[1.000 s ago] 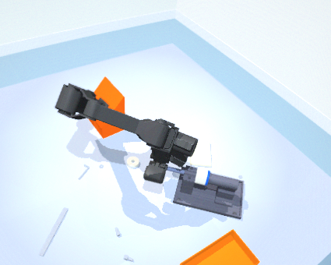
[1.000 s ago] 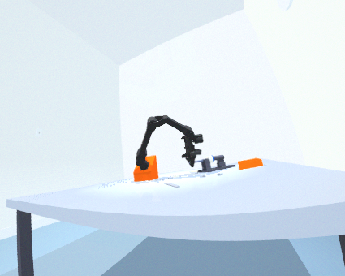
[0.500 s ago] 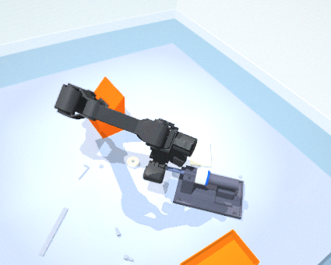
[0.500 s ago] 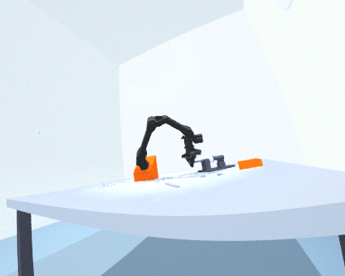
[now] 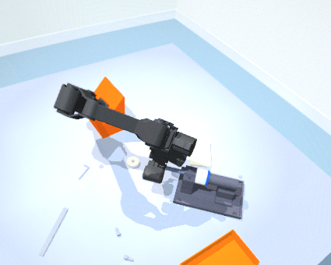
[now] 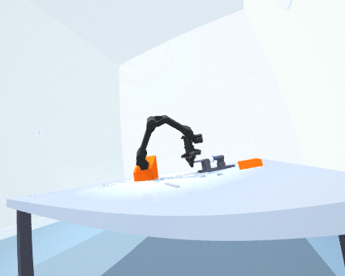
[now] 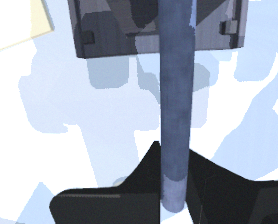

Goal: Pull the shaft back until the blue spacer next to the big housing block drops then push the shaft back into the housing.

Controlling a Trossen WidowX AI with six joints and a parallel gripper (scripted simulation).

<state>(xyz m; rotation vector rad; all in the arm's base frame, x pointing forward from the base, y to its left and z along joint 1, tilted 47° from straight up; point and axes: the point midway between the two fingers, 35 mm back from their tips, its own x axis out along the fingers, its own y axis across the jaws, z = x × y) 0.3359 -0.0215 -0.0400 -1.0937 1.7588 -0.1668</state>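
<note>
My gripper tip is now 6 cm short of the grey-blue shaft, 5 cm to the right of it and 3 cm below it. From my gripper tip the other things lie so: thin blue spacer: 13 cm ahead, 10 cm to the left, 3 cm above; then cream sheet: 21 cm to the left, 4 cm below, 1 cm ahead; then orange tray: 35 cm ahead, 5 cm to the right, 4 cm below.
</note>
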